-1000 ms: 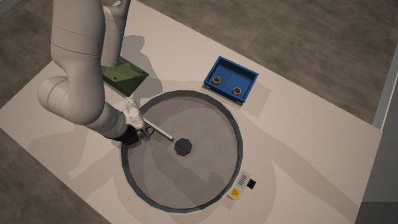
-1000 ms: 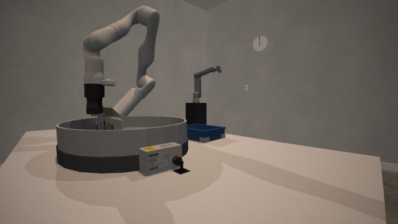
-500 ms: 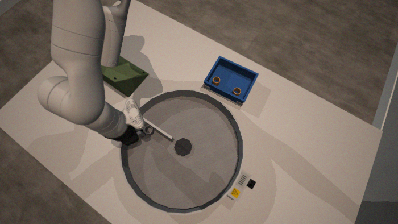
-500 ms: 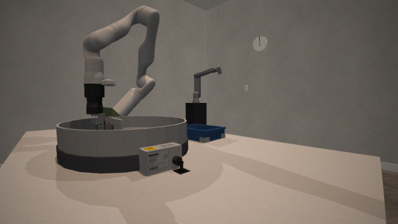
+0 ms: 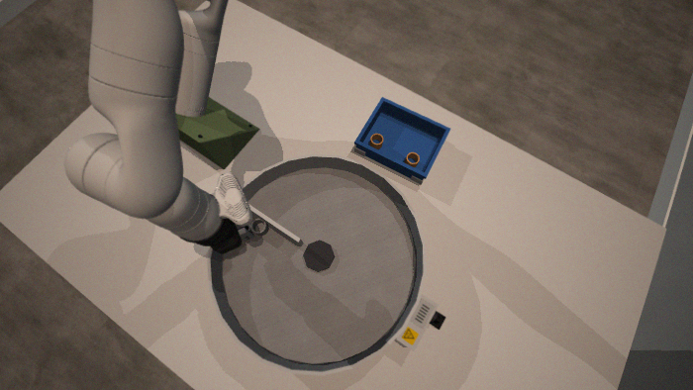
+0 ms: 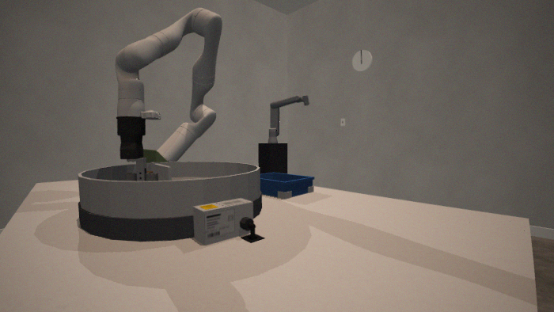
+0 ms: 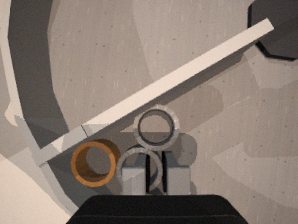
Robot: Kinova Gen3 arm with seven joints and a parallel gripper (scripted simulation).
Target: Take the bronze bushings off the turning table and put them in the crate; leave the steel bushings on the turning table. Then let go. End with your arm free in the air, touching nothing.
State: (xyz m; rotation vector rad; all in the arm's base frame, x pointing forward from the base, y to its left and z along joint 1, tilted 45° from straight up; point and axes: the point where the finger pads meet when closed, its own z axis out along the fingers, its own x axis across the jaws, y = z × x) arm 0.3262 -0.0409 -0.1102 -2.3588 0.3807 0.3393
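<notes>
Now: the round turning table 14 cm ahead of my hand, 7 cm to the left of it and 2 cm below it. The rest, counted from my hand: blue crate (10 cm ahead, 41 cm to the left, 5 cm below).
</notes>
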